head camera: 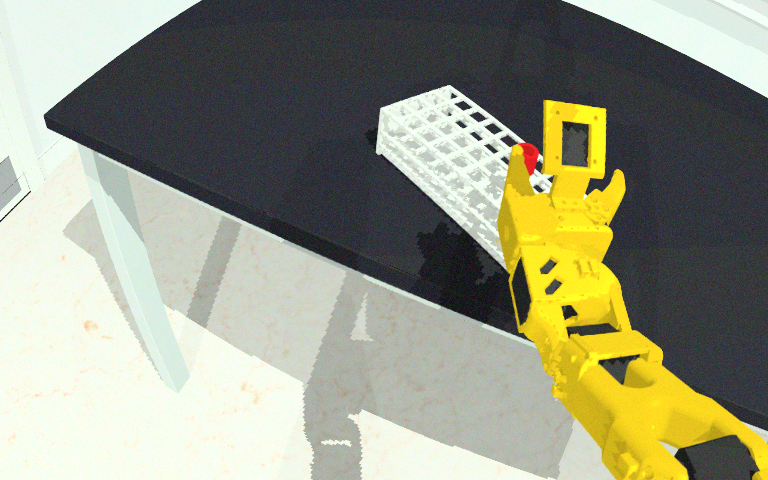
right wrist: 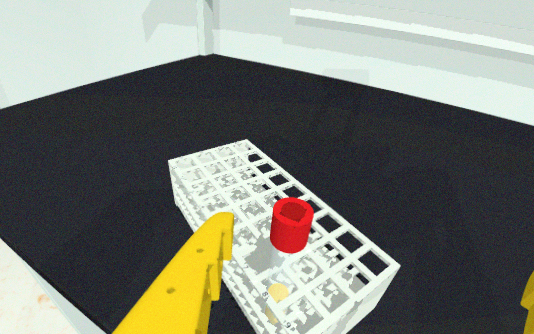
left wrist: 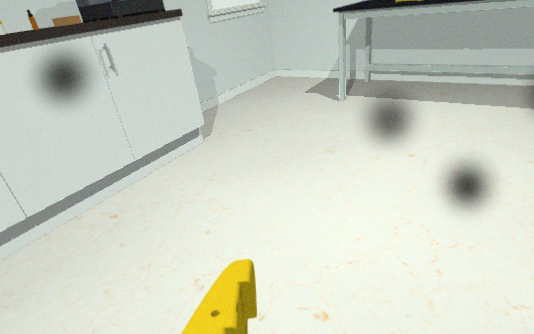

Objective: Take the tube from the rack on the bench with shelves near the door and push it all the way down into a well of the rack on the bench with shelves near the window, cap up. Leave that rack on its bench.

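Places are measured from the left arm's base along level axes (x left, y down, z back), in millimetres.
Pixels of known places: left hand, tool point: (left wrist: 253, 279); right hand, tool point: (head camera: 520, 151) (right wrist: 233, 229).
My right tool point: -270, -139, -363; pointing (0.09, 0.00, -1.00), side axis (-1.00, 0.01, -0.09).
For each thing: its top centre in the pictures, then the offset to it from my right tool point, as dx, dy, dz. "spot": a spot on its surface instead. Level surfaces: height alone.
- tube's red cap, top centre: (right wrist: 293, 210) (head camera: 527, 150) -21, +33, -45
- black bench top, surface height: dy +152
- pale leg, surface spot: (head camera: 133, 271) spot: +476, +493, -248
The tube's red cap (head camera: 530, 157) (right wrist: 291, 225) points up above the white rack (head camera: 380, 131) (right wrist: 381, 290); its clear body, with a yellowish part low down, shows through the grid in the right wrist view. The rack stands on a black bench top (head camera: 254, 113) (right wrist: 100, 150). My right gripper (head camera: 567, 160) (right wrist: 377, 250) is wide open: one jaw is left of the cap, the other far off to the right at the picture's edge. Neither jaw presses on the cap. My left gripper (left wrist: 242, 290) shows one notched jaw over the floor and is fully open. A second rack does not show.
The bench's front edge runs below the rack in the head view, with a pale leg (head camera: 133, 271) at the left. In the left wrist view, a white cabinet (left wrist: 150, 85) stands at the left and a black-topped table (left wrist: 342, 60) at the back right. Walls rise behind the bench.
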